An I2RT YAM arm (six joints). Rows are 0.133 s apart.
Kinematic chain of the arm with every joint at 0, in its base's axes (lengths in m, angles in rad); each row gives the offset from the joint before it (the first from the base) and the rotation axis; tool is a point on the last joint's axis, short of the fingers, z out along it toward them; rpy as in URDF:
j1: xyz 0 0 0.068 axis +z
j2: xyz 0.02 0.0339 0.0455 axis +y
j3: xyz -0.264 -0.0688 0 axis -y
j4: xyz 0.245 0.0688 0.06 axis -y
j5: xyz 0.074 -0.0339 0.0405 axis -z
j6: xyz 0.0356 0 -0.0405 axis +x
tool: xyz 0 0 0 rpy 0 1.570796 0
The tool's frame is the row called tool.
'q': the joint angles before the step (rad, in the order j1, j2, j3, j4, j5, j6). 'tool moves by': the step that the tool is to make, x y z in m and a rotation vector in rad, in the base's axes. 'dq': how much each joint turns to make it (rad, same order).
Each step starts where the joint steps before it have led.
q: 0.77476, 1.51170, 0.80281, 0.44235, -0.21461, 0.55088
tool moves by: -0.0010, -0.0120, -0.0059, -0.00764, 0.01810, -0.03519
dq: -0.02318, -0.02612, -0.04255, 0.00020, 0.00967, 0.01021
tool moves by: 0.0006, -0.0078, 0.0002, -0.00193, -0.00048, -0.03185
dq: -0.01752, -0.02077, -0.01718, -0.00408, 0.01425, 0.00237
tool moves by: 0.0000, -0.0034, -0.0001, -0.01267, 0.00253, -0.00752
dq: -0.00772, -0.01033, -0.00392, -0.01819, 0.00202, -0.00762
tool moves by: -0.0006, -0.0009, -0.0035, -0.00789, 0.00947, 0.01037
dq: -0.00220, 0.00232, -0.00772, -0.00295, -0.01212, -0.00344
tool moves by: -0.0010, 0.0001, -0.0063, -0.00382, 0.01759, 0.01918
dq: 0.00003, 0.01040, -0.01249, 0.00770, -0.02094, 0.00247
